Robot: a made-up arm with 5 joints. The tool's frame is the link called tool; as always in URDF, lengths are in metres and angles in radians. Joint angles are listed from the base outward. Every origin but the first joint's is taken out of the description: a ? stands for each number. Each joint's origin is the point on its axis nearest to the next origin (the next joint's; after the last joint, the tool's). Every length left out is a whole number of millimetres.
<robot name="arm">
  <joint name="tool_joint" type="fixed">
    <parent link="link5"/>
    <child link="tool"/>
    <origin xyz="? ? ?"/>
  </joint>
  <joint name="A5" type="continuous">
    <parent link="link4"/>
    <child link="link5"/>
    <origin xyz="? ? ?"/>
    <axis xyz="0 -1 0"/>
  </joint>
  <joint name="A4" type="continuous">
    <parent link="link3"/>
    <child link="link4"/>
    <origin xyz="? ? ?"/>
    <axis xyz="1 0 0"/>
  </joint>
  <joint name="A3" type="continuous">
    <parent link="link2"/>
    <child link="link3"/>
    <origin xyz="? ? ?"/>
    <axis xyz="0 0 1"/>
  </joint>
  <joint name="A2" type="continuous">
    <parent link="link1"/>
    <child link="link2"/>
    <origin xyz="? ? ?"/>
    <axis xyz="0 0 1"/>
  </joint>
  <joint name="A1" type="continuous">
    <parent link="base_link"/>
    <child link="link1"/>
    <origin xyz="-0.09 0 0.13"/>
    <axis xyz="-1 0 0"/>
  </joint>
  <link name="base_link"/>
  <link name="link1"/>
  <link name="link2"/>
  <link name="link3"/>
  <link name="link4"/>
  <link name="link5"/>
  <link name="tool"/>
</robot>
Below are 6 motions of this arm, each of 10 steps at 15 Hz.
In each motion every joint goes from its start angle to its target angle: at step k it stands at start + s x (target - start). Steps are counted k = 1, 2, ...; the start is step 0. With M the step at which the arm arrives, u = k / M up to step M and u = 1 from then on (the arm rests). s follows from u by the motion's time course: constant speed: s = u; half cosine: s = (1 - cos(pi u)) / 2; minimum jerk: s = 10 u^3 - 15 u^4 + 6 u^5.
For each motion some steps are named. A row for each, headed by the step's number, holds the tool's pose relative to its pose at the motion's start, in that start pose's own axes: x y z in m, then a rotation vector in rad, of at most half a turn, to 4 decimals.
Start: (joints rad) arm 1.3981 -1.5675 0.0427 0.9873 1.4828
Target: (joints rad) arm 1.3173 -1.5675 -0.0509 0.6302 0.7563
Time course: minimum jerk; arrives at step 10
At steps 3, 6, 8, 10:
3: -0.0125 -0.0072 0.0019 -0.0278 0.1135 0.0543
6: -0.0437 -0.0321 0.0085 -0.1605 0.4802 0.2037
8: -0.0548 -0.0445 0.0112 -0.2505 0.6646 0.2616
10: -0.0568 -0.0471 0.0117 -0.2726 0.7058 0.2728

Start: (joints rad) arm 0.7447 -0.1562 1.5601 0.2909 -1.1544
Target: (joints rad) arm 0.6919 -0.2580 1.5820 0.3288 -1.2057
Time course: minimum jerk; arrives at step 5
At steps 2, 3, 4, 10:
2: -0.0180 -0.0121 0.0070 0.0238 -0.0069 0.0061
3: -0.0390 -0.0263 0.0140 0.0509 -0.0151 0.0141
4: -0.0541 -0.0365 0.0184 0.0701 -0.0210 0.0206
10: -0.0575 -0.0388 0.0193 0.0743 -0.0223 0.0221

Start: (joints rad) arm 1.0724 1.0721 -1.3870 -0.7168 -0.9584
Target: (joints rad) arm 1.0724 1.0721 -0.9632 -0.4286 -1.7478
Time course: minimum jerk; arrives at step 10
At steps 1, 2, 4, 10:
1: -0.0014 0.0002 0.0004 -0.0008 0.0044 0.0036
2: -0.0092 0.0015 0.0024 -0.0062 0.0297 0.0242
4: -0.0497 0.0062 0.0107 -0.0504 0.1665 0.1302
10: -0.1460 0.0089 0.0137 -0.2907 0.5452 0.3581

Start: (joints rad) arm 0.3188 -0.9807 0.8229 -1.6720 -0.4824
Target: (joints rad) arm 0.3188 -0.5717 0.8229 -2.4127 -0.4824
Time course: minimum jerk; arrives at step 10
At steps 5, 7, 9, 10:
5: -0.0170 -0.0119 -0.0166 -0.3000 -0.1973 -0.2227
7: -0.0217 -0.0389 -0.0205 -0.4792 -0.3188 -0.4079
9: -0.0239 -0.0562 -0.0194 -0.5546 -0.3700 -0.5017
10: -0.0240 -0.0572 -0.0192 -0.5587 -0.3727 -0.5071

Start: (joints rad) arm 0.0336 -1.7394 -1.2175 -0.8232 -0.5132
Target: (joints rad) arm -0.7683 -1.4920 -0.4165 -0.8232 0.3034
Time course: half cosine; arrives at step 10
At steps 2, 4, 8, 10:
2: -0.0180 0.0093 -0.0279 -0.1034 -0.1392 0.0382
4: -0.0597 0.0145 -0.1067 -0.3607 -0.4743 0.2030
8: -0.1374 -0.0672 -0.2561 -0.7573 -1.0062 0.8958
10: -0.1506 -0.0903 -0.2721 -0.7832 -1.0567 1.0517

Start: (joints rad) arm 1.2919 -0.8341 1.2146 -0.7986 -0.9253
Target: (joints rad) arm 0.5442 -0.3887 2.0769 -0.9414 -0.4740
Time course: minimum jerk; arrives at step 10
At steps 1, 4, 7, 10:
1: -0.0052 -0.0006 0.0005 -0.0020 -0.0136 0.0074
4: -0.1829 -0.0505 -0.0054 -0.0377 -0.5351 0.2387
7: -0.3846 -0.2079 -0.0987 0.0187 -1.5117 0.4283
10: -0.4176 -0.2602 -0.1396 0.0500 -1.8325 0.4232

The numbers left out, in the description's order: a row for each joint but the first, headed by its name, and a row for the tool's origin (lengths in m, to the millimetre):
tool: -0.08 0 -0.01
A5: 0 0.25 0.01
A4: 0.2 0.01 0
A3: 0.11 0.32 0
A2: 0 0.21 0.09

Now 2 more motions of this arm.
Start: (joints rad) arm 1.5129 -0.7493 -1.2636 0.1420 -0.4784
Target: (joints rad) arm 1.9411 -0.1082 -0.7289 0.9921 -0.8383
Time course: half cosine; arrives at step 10
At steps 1, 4, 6, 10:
1: -0.0124 -0.0026 -0.0015 0.0084 0.0037 0.0381
4: -0.1593 -0.0756 -0.0372 0.0559 0.0980 0.5374
6: -0.2483 -0.1934 -0.0903 -0.0158 0.2667 0.9903
10: -0.2714 -0.3357 -0.1517 -0.2337 0.5454 1.4116

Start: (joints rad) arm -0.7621 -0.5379 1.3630 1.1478 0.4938
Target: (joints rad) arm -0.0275 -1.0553 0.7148 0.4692 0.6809
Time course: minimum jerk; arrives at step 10
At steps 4, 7, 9, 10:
4: 0.0560 -0.1862 -0.0743 -0.5021 -0.3062 -0.0673
7: 0.1190 -0.5144 -0.0095 -1.3944 -0.7353 -0.0708
9: 0.1266 -0.5903 0.0563 -1.6647 -0.8523 -0.0509
10: 0.1268 -0.5940 0.0605 -1.6796 -0.8587 -0.0495

